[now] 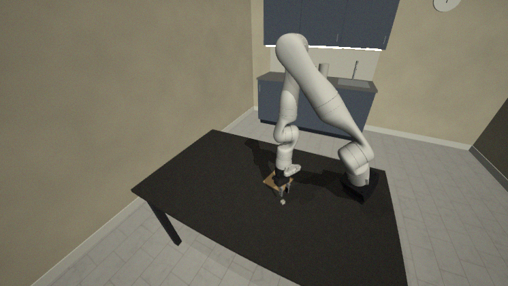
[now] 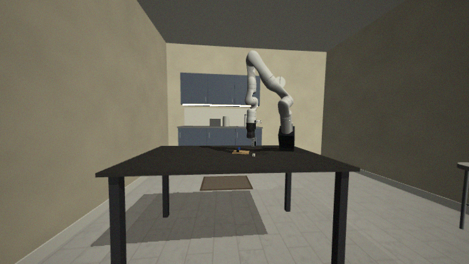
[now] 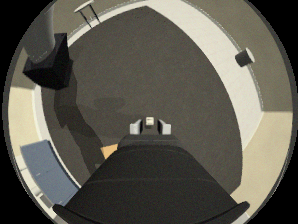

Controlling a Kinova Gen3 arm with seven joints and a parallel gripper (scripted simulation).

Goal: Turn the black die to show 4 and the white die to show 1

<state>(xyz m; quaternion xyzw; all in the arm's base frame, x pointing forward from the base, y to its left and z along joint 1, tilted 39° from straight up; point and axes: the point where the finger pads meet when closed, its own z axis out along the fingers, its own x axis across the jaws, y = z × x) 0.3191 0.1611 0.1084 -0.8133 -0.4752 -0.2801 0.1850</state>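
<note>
My gripper is now 9 cm above the white die. From my hand the other things lie so: tan mat: 14 cm to the right, 10 cm below, 10 cm ahead; black die: 13 cm to the right, 13 cm ahead, 8 cm below; blue die: 28 cm to the right, 12 cm ahead, 9 cm below.
</note>
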